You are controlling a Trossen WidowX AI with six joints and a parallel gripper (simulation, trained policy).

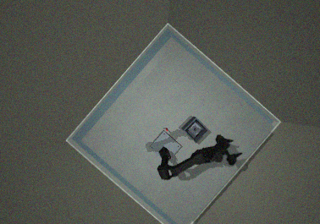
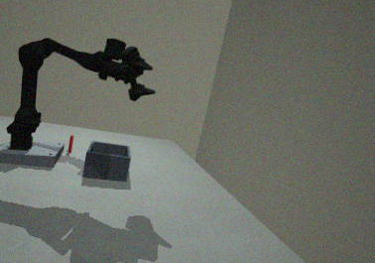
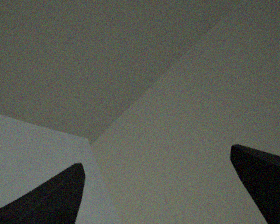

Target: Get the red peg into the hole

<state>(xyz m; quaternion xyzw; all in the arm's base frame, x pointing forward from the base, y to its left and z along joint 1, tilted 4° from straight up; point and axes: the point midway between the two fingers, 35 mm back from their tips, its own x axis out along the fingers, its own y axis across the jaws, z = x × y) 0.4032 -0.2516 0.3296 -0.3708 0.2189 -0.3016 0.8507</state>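
The red peg is 24 cm behind my gripper tip, 36 cm to the left of it and 35 cm below it. Round my gripper tip: grey box: 8 cm behind, 17 cm to the left, 37 cm below.
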